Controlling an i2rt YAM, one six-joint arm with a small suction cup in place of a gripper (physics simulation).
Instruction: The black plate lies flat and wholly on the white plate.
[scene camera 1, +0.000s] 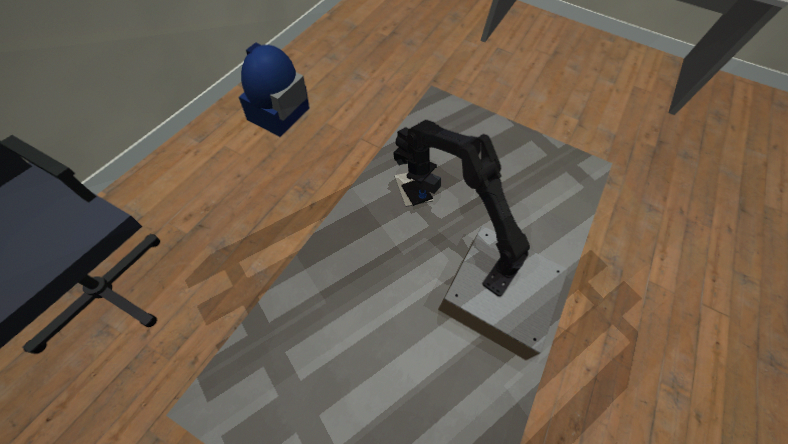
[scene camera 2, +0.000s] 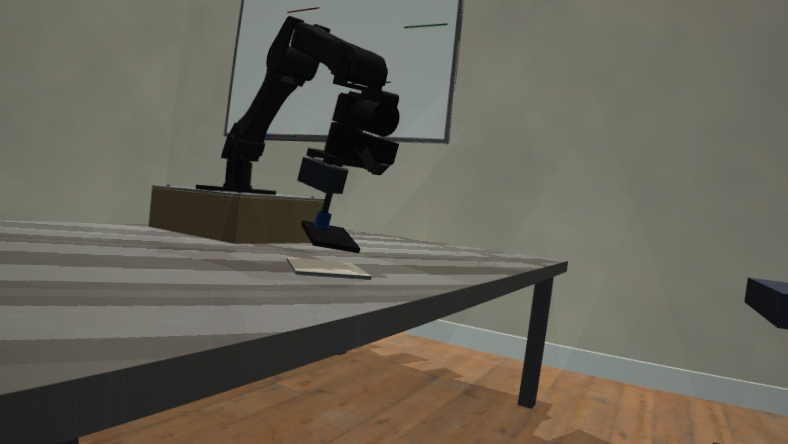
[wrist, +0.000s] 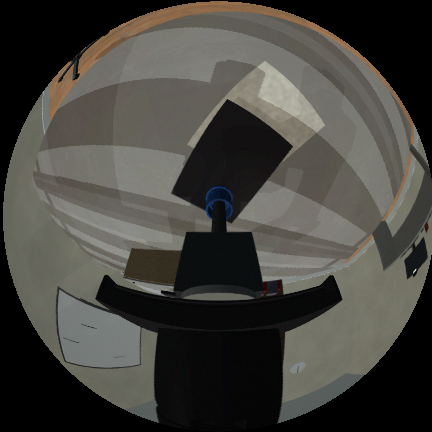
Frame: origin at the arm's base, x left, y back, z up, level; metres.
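Seen in the pictures: hand, its tool point: (scene camera 1: 422, 198) (scene camera 2: 319, 232) (wrist: 218, 193); arm's base, origin of its link: (scene camera 1: 505, 269) (scene camera 2: 237, 191).
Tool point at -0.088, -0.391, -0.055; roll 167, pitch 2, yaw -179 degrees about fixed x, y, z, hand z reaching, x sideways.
Pixels of each thing's middle, then the offset from my tool point to it, as dx, dy, dz. Level surfaces: height alone.
- black plate, middle of its body: (wrist: 229, 165) (scene camera 2: 329, 236) (scene camera 1: 416, 191) -0.011, -0.036, -0.003
- white plate, middle of its body: (wrist: 260, 125) (scene camera 2: 325, 267) (scene camera 1: 413, 187) -0.049, -0.073, -0.052
- striped table top, height of its surface: dz -0.055
The black plate (scene camera 1: 410, 193) (scene camera 2: 331, 238) (wrist: 232, 152) hangs from my blue suction cup (scene camera 1: 422, 194) (scene camera 2: 322, 220) (wrist: 219, 200), which holds it near one edge. In the scene camera 2 view the black plate is tilted and a gap shows between it and the white plate below. The white plate (scene camera 1: 402, 182) (scene camera 2: 328, 267) (wrist: 292, 107) lies flat on the table. In the wrist view the black plate covers the near part of the white plate, and the far part of the white plate shows beyond it. The part of the white plate under the black plate is hidden.
The striped table top (scene camera 1: 386, 364) (scene camera 2: 165, 314) bears the arm's base box (scene camera 1: 485, 330) (scene camera 2: 193, 215). The table's edge (scene camera 2: 275, 333) runs in front of the plates in the scene camera 2 view. A blue round object (scene camera 1: 268, 74) and a dark chair-like thing (scene camera 1: 55, 220) are left of the table.
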